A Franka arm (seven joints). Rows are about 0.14 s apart.
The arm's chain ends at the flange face. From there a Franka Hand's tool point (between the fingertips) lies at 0.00 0.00 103.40 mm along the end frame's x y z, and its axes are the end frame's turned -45 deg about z.
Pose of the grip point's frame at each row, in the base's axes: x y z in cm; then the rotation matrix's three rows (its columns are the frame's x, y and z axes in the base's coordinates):
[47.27, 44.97, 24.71], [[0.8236, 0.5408, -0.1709], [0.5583, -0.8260, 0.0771], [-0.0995, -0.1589, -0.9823]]
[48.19, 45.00, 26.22], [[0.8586, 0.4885, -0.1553], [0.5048, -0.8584, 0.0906], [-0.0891, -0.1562, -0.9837]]
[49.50, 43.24, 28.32], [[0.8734, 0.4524, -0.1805], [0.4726, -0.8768, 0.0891], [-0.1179, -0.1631, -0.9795]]
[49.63, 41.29, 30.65], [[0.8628, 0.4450, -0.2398], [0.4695, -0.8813, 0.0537], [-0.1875, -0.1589, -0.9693]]
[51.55, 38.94, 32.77], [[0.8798, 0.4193, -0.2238], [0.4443, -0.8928, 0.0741], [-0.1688, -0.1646, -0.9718]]
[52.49, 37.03, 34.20], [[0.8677, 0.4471, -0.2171], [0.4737, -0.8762, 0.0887], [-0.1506, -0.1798, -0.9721]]
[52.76, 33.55, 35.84], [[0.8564, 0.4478, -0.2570], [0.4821, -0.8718, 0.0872], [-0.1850, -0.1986, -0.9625]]
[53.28, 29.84, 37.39], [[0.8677, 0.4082, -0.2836], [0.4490, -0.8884, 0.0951], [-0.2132, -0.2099, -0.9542]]
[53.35, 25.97, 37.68], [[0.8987, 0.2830, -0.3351], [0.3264, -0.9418, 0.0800], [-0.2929, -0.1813, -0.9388]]
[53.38, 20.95, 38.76], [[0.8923, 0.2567, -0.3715], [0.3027, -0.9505, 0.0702], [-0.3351, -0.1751, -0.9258]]
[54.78, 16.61, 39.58], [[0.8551, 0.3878, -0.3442], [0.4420, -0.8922, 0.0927], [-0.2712, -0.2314, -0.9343]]
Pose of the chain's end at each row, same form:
[49.04, 44.17, 34.87], [[0.9648, -0.2000, -0.1709], [-0.1893, -0.9788, 0.0771], [-0.1827, -0.0420, -0.9823]]
[49.80, 44.06, 36.39], [[0.9525, -0.2617, -0.1553], [-0.2500, -0.9639, 0.0906], [-0.1735, -0.0474, -0.9837]]
[51.37, 42.32, 38.45], [[0.9375, -0.2977, -0.1805], [-0.2858, -0.9542, 0.0891], [-0.1987, -0.0320, -0.9795]]
[52.11, 40.73, 40.67], [[0.9248, -0.2954, -0.2398], [-0.2912, -0.9552, 0.0537], [-0.2449, 0.0202, -0.9693]]
[53.86, 38.17, 42.82], [[0.9186, -0.3256, -0.2238], [-0.3171, -0.9455, 0.0741], [-0.2357, 0.0030, -0.9718]]
[54.73, 36.11, 44.25], [[0.9297, -0.2974, -0.2171], [-0.2846, -0.9545, 0.0887], [-0.2336, -0.0206, -0.9721]]
[55.42, 32.65, 45.79], [[0.9222, -0.2889, -0.2570], [-0.2756, -0.9574, 0.0872], [-0.2712, -0.0096, -0.9625]]
[56.21, 28.86, 47.26], [[0.9022, -0.3249, -0.2836], [-0.3107, -0.9457, 0.0951], [-0.2992, 0.0023, -0.9542]]
[56.81, 25.14, 47.39], [[0.8356, -0.4354, -0.3351], [-0.4352, -0.8968, 0.0800], [-0.3353, 0.0789, -0.9388]]
[57.22, 20.22, 48.33], [[0.8125, -0.4494, -0.3715], [-0.4581, -0.8861, 0.0702], [-0.3608, 0.1131, -0.9258]]
[58.34, 15.65, 49.24], [[0.8789, -0.3304, -0.3442], [-0.3183, -0.9434, 0.0927], [-0.3554, 0.0281, -0.9343]]

